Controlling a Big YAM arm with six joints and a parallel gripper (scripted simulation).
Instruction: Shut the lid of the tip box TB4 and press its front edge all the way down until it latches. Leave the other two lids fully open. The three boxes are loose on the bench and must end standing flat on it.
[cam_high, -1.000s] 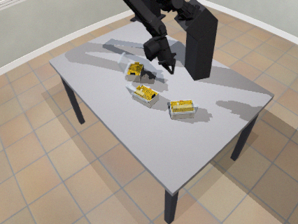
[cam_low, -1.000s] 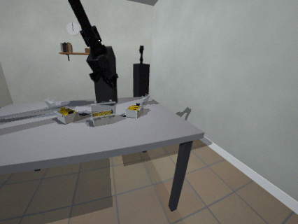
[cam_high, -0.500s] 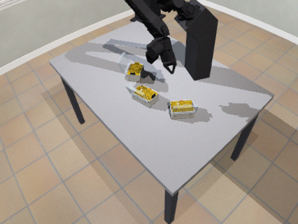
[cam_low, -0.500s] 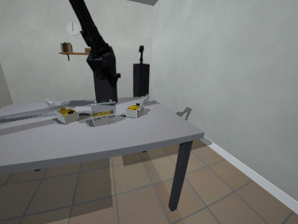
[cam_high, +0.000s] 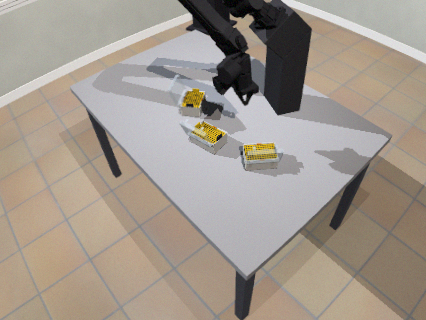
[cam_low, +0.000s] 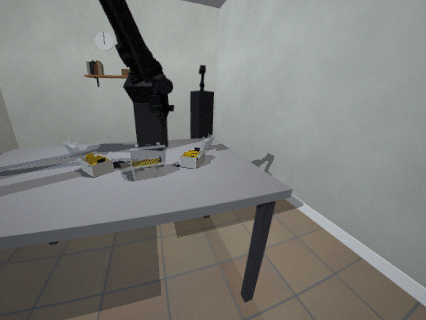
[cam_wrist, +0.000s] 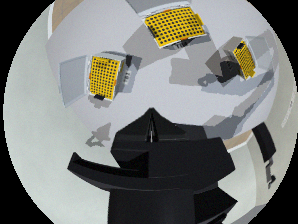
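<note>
The lid lies 150 mm ahead of my hand, 120 mm to the right of it and 80 mm below it.
</note>
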